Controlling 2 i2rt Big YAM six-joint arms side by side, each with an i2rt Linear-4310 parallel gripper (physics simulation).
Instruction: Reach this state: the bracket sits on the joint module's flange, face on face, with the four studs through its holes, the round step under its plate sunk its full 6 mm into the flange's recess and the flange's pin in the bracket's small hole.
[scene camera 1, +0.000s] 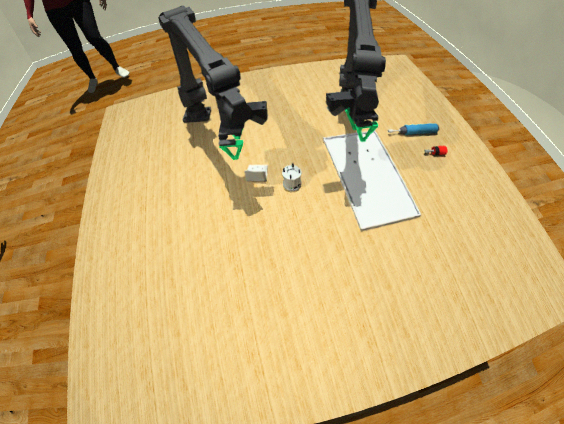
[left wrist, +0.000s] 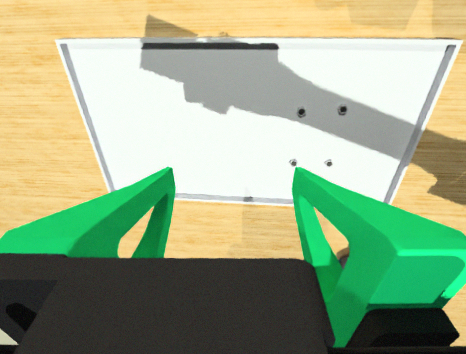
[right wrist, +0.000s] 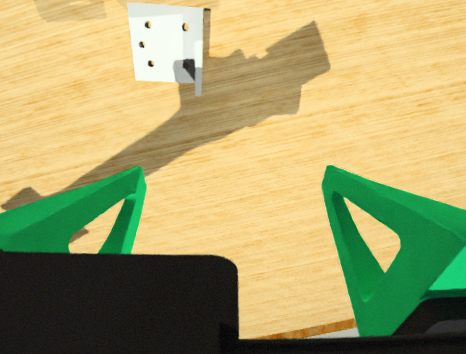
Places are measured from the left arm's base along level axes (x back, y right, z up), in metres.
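Pixels of known places: left gripper, fingertip midpoint: (scene camera 1: 358, 135) (left wrist: 233, 177); right gripper, fingertip midpoint: (scene camera 1: 236, 149) (right wrist: 233, 176); right arm's base, origin of the base link: (scene camera 1: 197, 115).
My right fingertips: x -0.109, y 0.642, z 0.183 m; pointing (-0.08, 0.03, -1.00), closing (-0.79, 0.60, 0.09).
Note:
For each thing: its top centre in the pictures, then the offset to it from my right fingertips. "pt": a spot on its surface instead.
- joint module, middle of its top: (scene camera 1: 291, 169) dx -0.099, dy -0.130, dz -0.109 m
- white tray, middle of its top: (left wrist: 243, 136) (scene camera 1: 369, 172) dx -0.248, dy -0.363, dz -0.167 m
- blue-handled tool, surface spot: (scene camera 1: 421, 130) pt dx -0.244, dy -0.707, dz -0.153 m
- short red-handled tool, middle of its top: (scene camera 1: 436, 147) dx -0.347, dy -0.667, dz -0.149 m
The bracket (scene camera 1: 256, 173) (right wrist: 165, 45), a pale angled part with small holes in its plate, stands on the table to the left of the joint module in the scene view. The joint module (scene camera 1: 291, 180) is a short light cylinder, upright, with dark studs pointing up from its flange. They are apart. My right gripper (scene camera 1: 234, 150) (right wrist: 233, 176) is open and empty, above the table to the upper left of the bracket in the scene view. My left gripper (scene camera 1: 361, 131) (left wrist: 233, 177) is partly open and empty, above the tray's far end. The bracket's underside is hidden.
A white tray (scene camera 1: 387, 200) (left wrist: 150, 140) lies at the right of the module and holds several small dark nuts (scene camera 1: 367, 150) (left wrist: 342, 109). A blue-handled tool (scene camera 1: 421, 130) and a short red-handled tool (scene camera 1: 440, 150) lie to the right of the tray.

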